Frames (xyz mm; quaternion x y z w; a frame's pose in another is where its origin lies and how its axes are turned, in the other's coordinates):
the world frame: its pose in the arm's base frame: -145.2 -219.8 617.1 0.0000 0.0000 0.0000 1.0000
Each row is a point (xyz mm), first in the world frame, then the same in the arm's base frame.
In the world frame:
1: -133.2 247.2 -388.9
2: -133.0 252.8 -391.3
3: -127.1 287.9 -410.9
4: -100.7 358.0 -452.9
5: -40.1 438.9 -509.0
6: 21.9 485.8 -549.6
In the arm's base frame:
1: -278.4 27.4 228.2
2: -278.2 33.0 225.8
3: -272.3 68.1 206.2
4: -245.9 138.2 164.2
5: -185.3 219.1 108.1
6: -123.3 266.0 67.5

